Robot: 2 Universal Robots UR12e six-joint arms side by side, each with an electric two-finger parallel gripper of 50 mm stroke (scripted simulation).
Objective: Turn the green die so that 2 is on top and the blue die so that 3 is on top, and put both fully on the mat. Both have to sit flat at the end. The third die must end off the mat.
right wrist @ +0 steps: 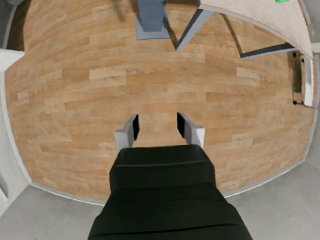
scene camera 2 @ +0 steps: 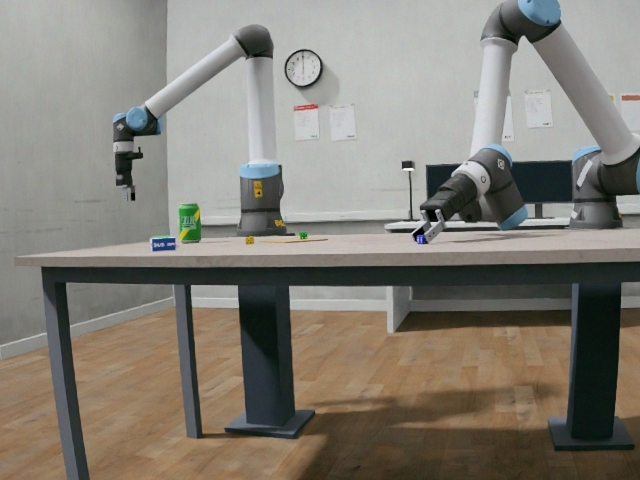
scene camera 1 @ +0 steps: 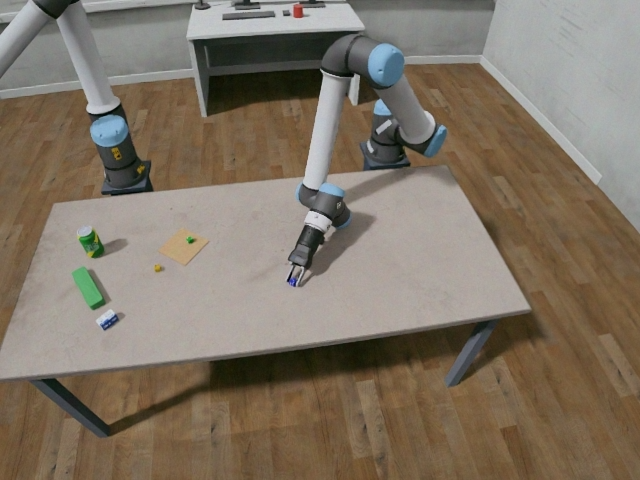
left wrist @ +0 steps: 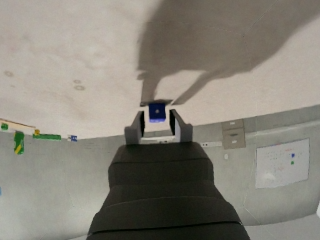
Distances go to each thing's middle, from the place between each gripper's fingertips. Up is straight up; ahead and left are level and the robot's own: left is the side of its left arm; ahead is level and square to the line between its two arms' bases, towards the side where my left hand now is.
I see the tan mat (scene camera 1: pixel 177 248) 230 mm behind my left hand (scene camera 2: pixel 419 238), 400 mm to the right of it and 20 mm below it.
The tan mat is 90 cm to the left of my right hand, 48 cm ahead of it and 17 cm below it.
